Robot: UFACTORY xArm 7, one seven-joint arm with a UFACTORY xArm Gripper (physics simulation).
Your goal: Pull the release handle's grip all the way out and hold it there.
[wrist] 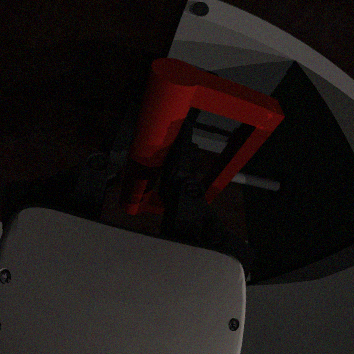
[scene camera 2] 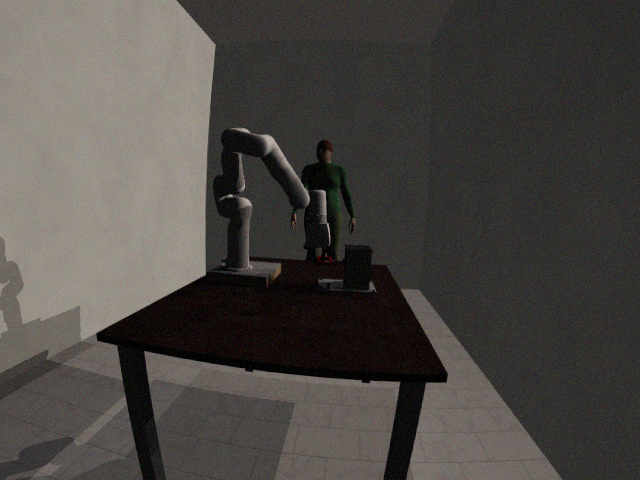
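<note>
The release handle [scene camera 2: 324,259] [wrist: 235,103] is a red rectangular frame with a thick round grip [wrist: 161,117] on its left side in the wrist view. A short grey rod [wrist: 260,182] shows at the far side of the frame, in front of the dark housing [scene camera 2: 357,266] [wrist: 310,165]. My gripper [scene camera 2: 324,253] [wrist: 155,125] points down and is shut on the grip, with one dark finger on each side; the right finger reaches into the frame's opening. The fingertips are dark and partly hidden. How far out the handle stands is hard to tell.
The housing stands on a light base plate [scene camera 2: 330,284] [wrist: 220,20] on the dark table [scene camera 2: 268,325]. The arm's base block [scene camera 2: 242,276] is at the table's left. A person in green [scene camera 2: 334,180] stands behind the table. Light is dim.
</note>
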